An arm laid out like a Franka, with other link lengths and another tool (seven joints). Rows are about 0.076 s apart.
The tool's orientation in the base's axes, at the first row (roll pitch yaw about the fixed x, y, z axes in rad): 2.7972 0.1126 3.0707
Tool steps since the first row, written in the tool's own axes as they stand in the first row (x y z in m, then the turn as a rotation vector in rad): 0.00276 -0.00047 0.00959 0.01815 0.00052 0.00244; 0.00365 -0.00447 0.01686 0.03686 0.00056 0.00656; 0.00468 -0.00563 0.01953 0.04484 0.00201 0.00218; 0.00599 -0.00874 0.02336 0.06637 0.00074 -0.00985; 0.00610 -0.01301 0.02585 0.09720 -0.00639 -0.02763; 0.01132 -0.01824 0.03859 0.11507 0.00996 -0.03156; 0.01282 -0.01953 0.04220 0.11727 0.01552 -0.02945; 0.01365 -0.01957 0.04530 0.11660 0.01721 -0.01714; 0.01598 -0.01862 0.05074 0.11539 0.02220 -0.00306; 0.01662 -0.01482 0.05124 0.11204 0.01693 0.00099; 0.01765 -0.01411 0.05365 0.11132 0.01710 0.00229
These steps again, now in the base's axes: -0.00151 0.00291 -0.00944 -0.01766 0.00257 -0.00415; -0.00156 0.00160 -0.01768 -0.03567 0.00528 -0.01009; -0.00227 0.00146 -0.02068 -0.04410 0.00577 -0.00640; -0.00317 -0.00012 -0.02545 -0.06704 0.00212 0.00200; -0.00308 -0.00331 -0.02923 -0.10010 -0.00827 0.01278; -0.00675 -0.00367 -0.04349 -0.11785 0.00709 0.01993; -0.00781 -0.00359 -0.04746 -0.11960 0.01317 0.01958; -0.00823 -0.00255 -0.05047 -0.11729 0.01877 0.00870; -0.00981 0.00030 -0.05550 -0.11413 0.02802 -0.00266; -0.01027 0.00409 -0.05477 -0.11043 0.02415 -0.00784; -0.01096 0.00562 -0.05690 -0.10955 0.02469 -0.00891
